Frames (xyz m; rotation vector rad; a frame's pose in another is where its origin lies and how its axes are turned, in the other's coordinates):
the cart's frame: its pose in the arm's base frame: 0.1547 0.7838 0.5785 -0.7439 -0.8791 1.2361
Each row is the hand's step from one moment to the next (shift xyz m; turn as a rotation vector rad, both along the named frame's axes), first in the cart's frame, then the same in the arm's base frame.
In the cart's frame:
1: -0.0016 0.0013 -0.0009 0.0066 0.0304 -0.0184
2: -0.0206 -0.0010 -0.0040 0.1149 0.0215 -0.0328
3: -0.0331 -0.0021 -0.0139 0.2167 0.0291 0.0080
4: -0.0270 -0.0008 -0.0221 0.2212 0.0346 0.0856
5: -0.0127 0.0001 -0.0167 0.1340 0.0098 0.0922
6: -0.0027 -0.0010 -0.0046 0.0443 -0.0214 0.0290
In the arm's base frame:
1: 0.0000 -0.0013 -0.0018 0.0025 0.0119 -0.0340
2: 0.0019 -0.0205 -0.0043 0.0300 0.1165 -0.0163
3: 0.0099 -0.0331 -0.0100 0.0006 0.2184 0.0126
4: 0.0171 -0.0269 -0.0141 -0.0696 0.2248 0.0459
5: 0.0133 -0.0127 -0.0101 -0.0723 0.1346 0.0568
6: 0.0042 -0.0029 -0.0018 -0.0110 0.0399 0.0393

